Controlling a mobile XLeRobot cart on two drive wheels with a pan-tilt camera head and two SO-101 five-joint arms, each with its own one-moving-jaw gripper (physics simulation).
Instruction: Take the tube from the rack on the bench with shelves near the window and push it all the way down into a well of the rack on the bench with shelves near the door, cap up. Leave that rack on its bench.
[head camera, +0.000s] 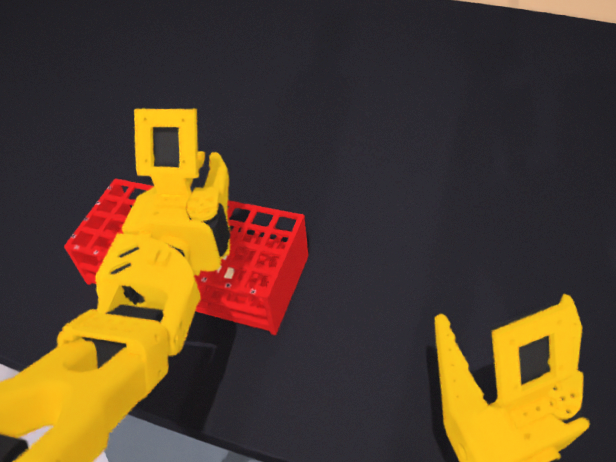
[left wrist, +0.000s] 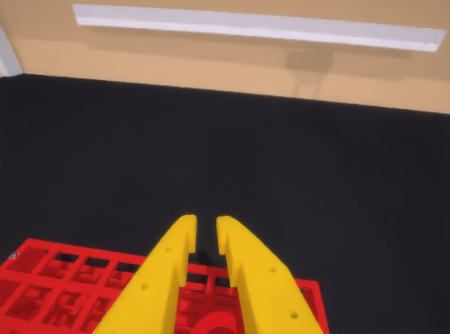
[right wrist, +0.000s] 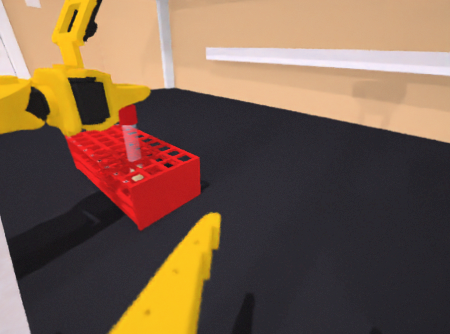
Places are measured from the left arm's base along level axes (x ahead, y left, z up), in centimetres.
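Where they show: left end effector, tool point: (head camera: 203, 157) (left wrist: 195, 228) (right wrist: 141, 89); right end effector, tool point: (head camera: 445, 320) (right wrist: 219, 226).
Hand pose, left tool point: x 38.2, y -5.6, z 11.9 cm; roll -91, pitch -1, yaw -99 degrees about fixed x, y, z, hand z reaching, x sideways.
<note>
After its pixels a point has its place.
A red rack (head camera: 290, 285) {y -11.5, x 33.9, z 0.4 cm} (left wrist: 125, 258) {y -1.1, x 42.1, z 4.5 cm} (right wrist: 167, 187) {y -11.4, x 33.7, z 2.5 cm} stands on the dark bench top. The tube, with a red cap (left wrist: 218, 324) {y -6.0, x 35.8, z 10.6 cm} (right wrist: 128, 115) {y -6.7, x 34.6, z 9.8 cm} and a clear body (right wrist: 131, 142) {y -6.4, x 34.5, z 6.7 cm}, stands cap up in it, with much of the body showing above the rack top; its lower end is hidden. In the head view my left arm covers it. My left gripper (head camera: 208, 157) {y -5.6, x 38.2, z 11.9 cm} (left wrist: 206, 220) {y -5.6, x 38.2, z 11.9 cm} (right wrist: 148, 92) is shut and empty, just above and beyond the cap, with a narrow slit between the jaw tips. My right gripper (head camera: 502, 310) is open and empty, to the right of the rack.
The dark bench top (head camera: 360, 150) {y -18.9, x 53.5, z -1.2 cm} (left wrist: 225, 150) {y -12.3, x 63.1, z -1.2 cm} (right wrist: 310, 200) {y -27.3, x 43.4, z -1.2 cm} runs back to a tan wall with a white ledge (left wrist: 260, 27) {y -25.5, x 90.4, z 15.7 cm} (right wrist: 325, 60) {y -26.4, x 90.1, z 15.4 cm}. The bench's front edge shows at the lower left of the head view. A small pale patch (head camera: 229, 273) {y -6.4, x 34.3, z 2.0 cm} (right wrist: 137, 177) {y -6.4, x 34.3, z 2.1 cm} shows inside the rack.
</note>
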